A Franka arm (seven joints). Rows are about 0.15 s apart.
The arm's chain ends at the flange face. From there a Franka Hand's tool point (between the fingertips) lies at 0.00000 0.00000 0.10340 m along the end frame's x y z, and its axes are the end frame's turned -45 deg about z.
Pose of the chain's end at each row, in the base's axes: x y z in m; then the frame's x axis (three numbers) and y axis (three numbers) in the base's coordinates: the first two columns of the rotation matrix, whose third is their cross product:
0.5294 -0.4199 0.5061 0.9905 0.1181 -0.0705 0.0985 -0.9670 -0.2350
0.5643 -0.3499 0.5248 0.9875 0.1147 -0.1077 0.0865 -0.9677 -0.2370
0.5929 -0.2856 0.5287 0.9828 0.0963 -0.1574 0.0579 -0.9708 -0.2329
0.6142 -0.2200 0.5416 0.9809 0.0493 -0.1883 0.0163 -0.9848 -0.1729
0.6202 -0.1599 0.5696 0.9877 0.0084 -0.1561 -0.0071 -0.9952 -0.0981
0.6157 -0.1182 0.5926 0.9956 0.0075 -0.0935 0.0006 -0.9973 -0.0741
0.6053 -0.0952 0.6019 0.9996 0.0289 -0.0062 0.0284 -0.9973 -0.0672
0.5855 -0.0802 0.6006 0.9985 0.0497 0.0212 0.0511 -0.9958 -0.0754
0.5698 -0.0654 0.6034 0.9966 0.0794 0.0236 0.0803 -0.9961 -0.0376
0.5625 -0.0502 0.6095 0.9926 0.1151 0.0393 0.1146 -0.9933 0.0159
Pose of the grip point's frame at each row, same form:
0.5195 -0.3965 0.4059 0.6307 0.7673 0.1163 0.7700 -0.6003 -0.2160
0.5507 -0.3267 0.4250 0.6371 0.7654 0.0914 0.7594 -0.6032 -0.2437
0.5748 -0.2629 0.4295 0.6540 0.7546 0.0534 0.7359 -0.6184 -0.2760
0.5941 -0.2028 0.4416 0.6821 0.7312 -0.0109 0.7051 -0.6615 -0.2554
0.6041 -0.1498 0.4680 0.7034 0.7097 -0.0410 0.6934 -0.6978 -0.1797
0.6060 -0.1106 0.4899 0.7036 0.7105 -0.0137 0.7044 -0.6999 -0.1185
0.6045 -0.0883 0.4987 0.6867 0.7256 0.0431 0.7269 -0.6848 -0.0519
0.5873 -0.0723 0.4975 0.6699 0.7393 0.0683 0.7422 -0.6690 -0.0383
0.5719 -0.0613 0.5001 0.6479 0.7605 0.0433 0.7615 -0.6482 -0.0099
0.5667 -0.0514 0.5062 0.6208 0.7838 0.0165 0.7829 -0.6210 0.0390

